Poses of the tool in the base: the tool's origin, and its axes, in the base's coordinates. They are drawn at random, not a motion.
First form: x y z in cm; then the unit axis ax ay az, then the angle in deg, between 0 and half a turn.
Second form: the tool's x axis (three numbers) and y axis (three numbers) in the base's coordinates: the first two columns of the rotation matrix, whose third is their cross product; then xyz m. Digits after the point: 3 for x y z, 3 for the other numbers.
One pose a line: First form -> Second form
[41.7 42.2 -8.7 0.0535 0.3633 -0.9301 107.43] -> [-0.296 -0.862 -0.411 0.913 -0.128 -0.388 0.417 0.422 -0.087]
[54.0 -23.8 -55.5 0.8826 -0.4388 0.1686 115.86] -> [0.683 -0.405 0.609 -0.708 -0.160 0.688 0.540 -0.238 -0.555]
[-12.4 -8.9 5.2 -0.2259 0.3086 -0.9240 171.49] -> [-0.887 -0.275 0.369 -0.002 -0.800 -0.601 -0.124 -0.089 0.052]
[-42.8 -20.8 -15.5 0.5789 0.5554 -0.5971 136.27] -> [-0.145 0.141 -0.979 0.967 -0.191 -0.171 -0.428 -0.208 -0.155]
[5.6 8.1 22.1 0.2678 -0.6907 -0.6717 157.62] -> [-0.787 -0.612 -0.083 -0.100 -0.006 0.995 0.056 0.081 0.221]
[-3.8 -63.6 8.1 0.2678 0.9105 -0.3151 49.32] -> [0.677 -0.154 -0.720 0.324 0.940 0.103 -0.038 -0.636 0.081]
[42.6 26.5 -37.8 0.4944 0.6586 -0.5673 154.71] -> [-0.439 0.378 -0.815 0.862 -0.078 -0.500 0.426 0.265 -0.378]
